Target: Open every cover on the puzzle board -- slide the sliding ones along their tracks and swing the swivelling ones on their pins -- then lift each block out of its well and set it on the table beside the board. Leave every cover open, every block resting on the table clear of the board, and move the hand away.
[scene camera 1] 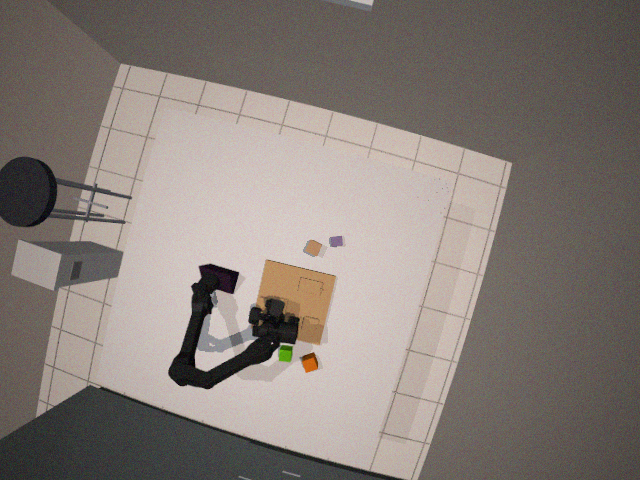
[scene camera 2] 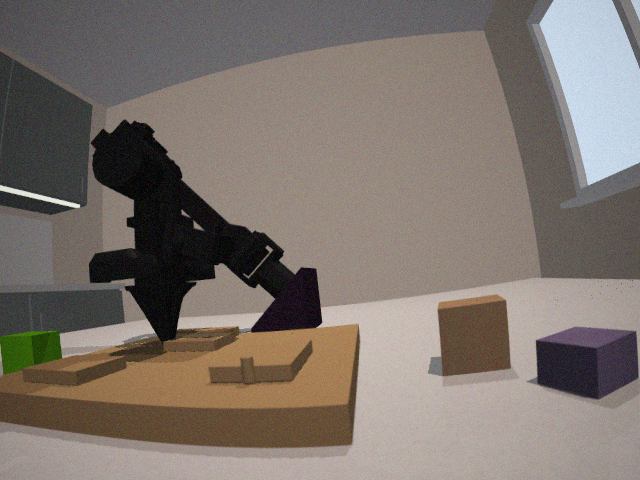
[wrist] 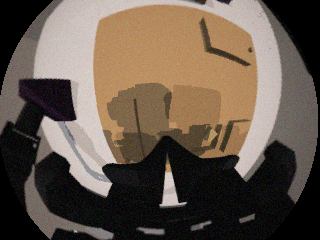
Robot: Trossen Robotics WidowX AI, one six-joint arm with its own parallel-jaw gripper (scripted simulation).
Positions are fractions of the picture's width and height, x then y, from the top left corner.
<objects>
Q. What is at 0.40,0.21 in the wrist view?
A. A tan puzzle board.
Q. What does my gripper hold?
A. Nothing.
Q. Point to a tan puzzle board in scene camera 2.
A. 0.26,0.83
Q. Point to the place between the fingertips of my gripper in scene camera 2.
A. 0.26,0.72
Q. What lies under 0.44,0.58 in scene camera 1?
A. A tan puzzle board.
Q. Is my gripper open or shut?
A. Shut.
</objects>
